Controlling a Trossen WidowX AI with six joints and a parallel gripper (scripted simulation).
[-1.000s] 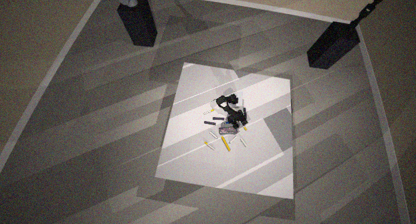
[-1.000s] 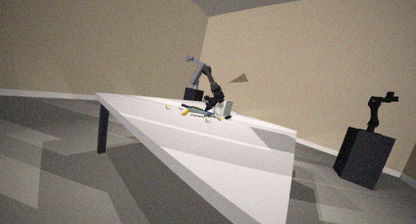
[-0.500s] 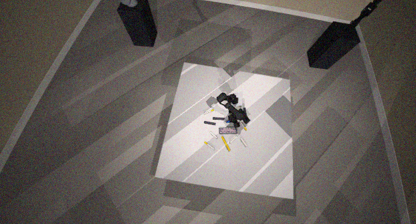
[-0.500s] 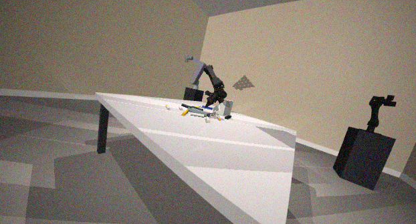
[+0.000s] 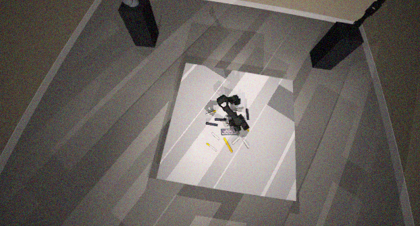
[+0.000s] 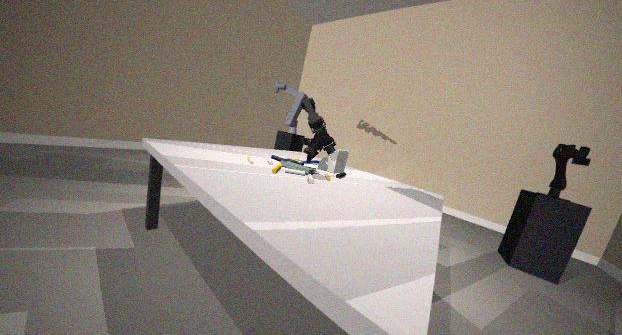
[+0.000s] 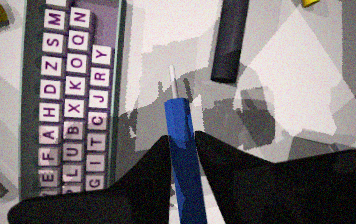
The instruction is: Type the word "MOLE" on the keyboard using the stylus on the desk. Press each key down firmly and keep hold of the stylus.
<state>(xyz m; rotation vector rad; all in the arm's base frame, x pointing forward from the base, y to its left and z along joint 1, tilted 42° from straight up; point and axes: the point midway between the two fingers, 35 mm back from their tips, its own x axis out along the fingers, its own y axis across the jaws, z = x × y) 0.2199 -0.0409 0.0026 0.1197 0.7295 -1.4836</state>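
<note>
My gripper tip is 220 mm short of the yellow pencil, 20 mm to the left of it and 30 mm above it. Round my gripper tip: blue stylus: 10 mm to the right.
</note>
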